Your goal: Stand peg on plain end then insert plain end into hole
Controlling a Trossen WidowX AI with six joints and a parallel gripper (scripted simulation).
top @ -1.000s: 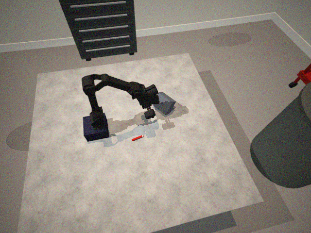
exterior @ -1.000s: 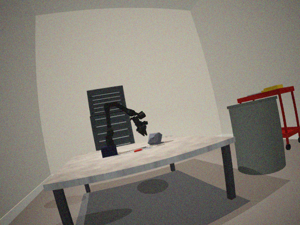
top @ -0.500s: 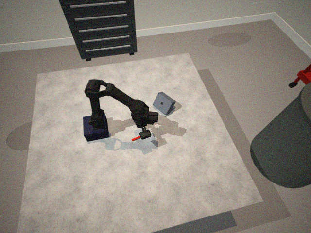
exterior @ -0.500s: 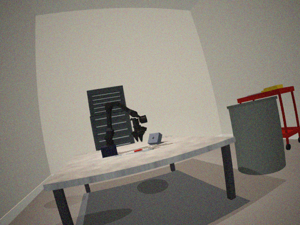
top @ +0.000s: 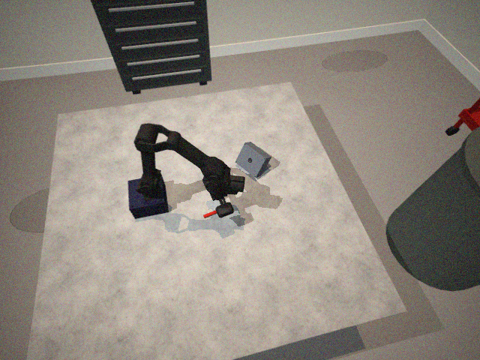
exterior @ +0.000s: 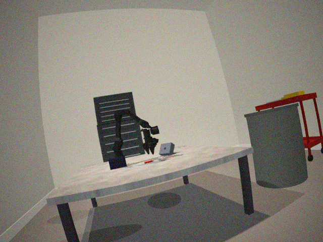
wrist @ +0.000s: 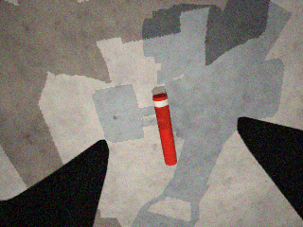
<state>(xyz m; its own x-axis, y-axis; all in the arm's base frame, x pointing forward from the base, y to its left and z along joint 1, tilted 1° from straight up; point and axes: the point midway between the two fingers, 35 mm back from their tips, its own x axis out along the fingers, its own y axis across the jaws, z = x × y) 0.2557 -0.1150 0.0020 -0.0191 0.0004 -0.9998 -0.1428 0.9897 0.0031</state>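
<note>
My gripper tip is now 10 mm past the red peg and 60 mm above it. The rest, counted from my gripper tip: grey sloped panel: 210 mm ahead, 200 mm to the left, 10 mm below.
</note>
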